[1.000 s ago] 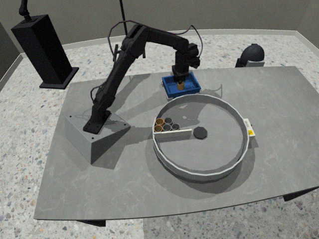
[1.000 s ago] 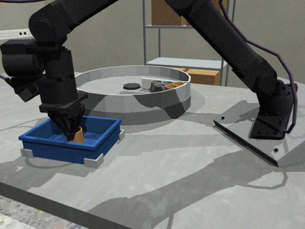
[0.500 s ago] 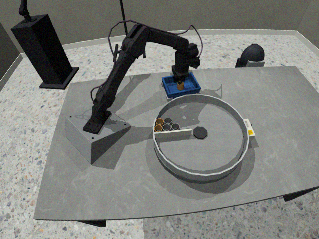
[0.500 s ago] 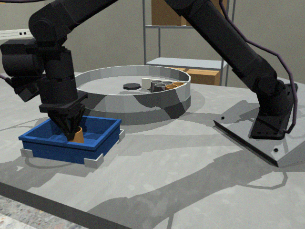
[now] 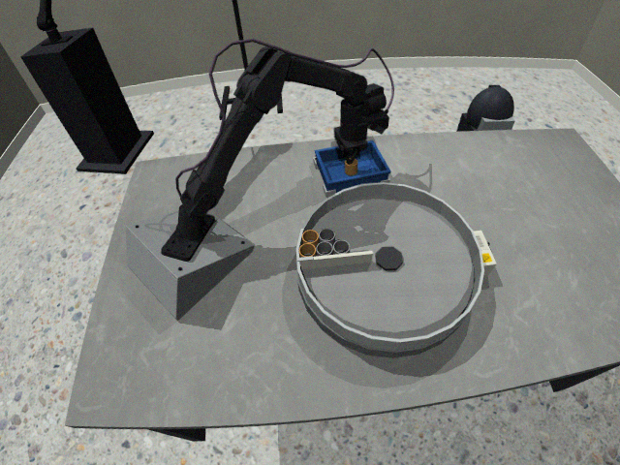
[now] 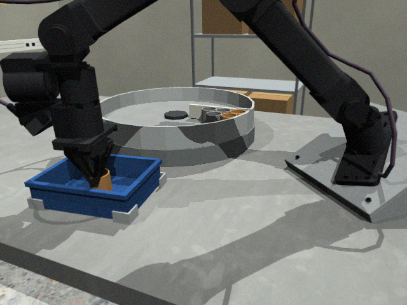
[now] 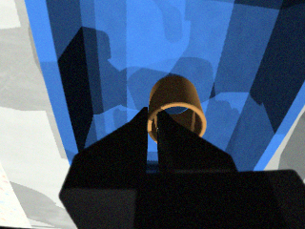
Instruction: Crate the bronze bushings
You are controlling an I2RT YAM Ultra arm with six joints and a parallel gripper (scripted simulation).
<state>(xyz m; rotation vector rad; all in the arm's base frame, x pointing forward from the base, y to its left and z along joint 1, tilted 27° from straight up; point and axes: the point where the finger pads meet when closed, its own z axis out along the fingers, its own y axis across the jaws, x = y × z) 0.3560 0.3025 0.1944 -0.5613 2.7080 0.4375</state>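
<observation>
Right now my hand is 1 cm short of the blue crate, 1 cm to the left of it and 1 cm above it. The rest, counted from my hand: turntable: 12 cm ahead, 34 cm to the right, 1 cm above.
</observation>
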